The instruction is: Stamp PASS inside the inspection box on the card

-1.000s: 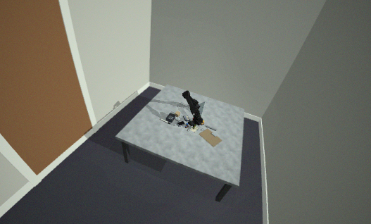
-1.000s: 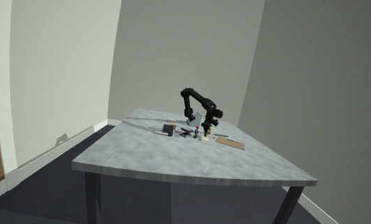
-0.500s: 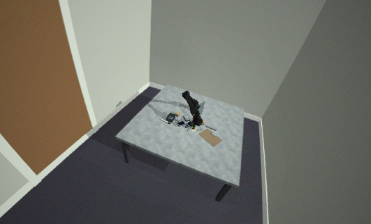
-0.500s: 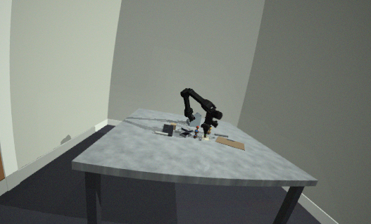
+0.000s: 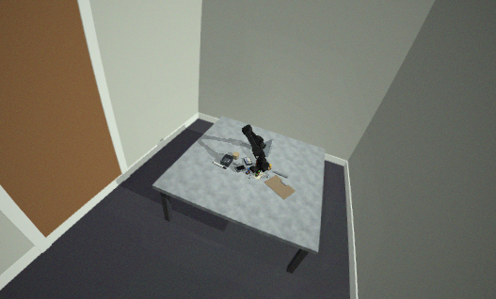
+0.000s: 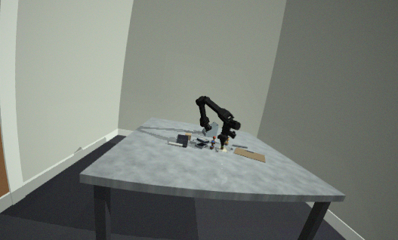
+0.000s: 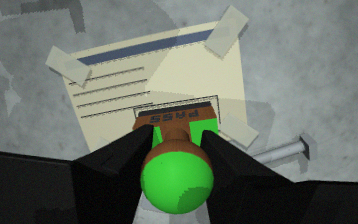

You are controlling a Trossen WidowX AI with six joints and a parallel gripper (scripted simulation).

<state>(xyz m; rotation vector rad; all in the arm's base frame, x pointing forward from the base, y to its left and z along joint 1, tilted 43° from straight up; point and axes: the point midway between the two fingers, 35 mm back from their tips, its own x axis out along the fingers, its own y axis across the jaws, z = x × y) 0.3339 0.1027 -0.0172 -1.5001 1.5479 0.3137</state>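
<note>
My gripper tip is now right at the green stamp. The rest, counted from my gripper tip: yellow stamp 140 mm behind, 60 mm to the left, 10 mm below; red stamp 120 mm behind, 60 mm to the right, 10 mm below; cream card 30 mm below, 10 mm to the left, 10 mm behind.
</note>
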